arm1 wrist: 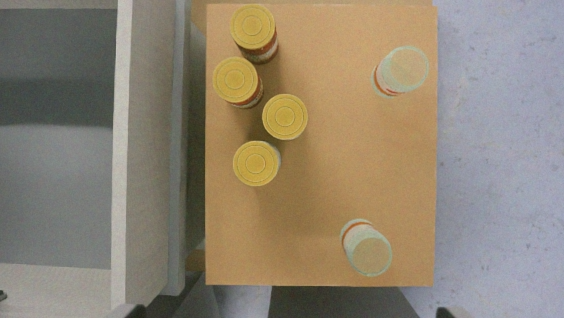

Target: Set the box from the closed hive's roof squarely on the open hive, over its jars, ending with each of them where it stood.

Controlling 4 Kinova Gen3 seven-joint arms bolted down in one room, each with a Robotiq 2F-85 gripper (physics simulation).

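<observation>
A pale, open-topped, box-like body (pixel 145 150) with high walls fills the left side of the arm1 wrist view; I cannot tell whether it is the box or a hive. Its grey inside (pixel 55 190) shows in part, with a darker band across it. No jars show in that part. To its right, several yellow-lidded jars (pixel 252 27) (pixel 235 80) (pixel 285 116) (pixel 255 163) stand upright on a brown top (pixel 320 190). My arm1 gripper (pixel 286 312) is open, its fingertips wide apart at the bottom edge. The arm2, arm3 and arm4 grippers cannot be made out.
Two clear glass jars (pixel 406 70) (pixel 369 254) with pale tops stand toward the right side of the brown top. A grey ledge (pixel 177 150) runs along the pale body's right side. Speckled grey floor (pixel 500 150) lies right of the top. A small dark piece (pixel 2 295) shows at the lower left edge.
</observation>
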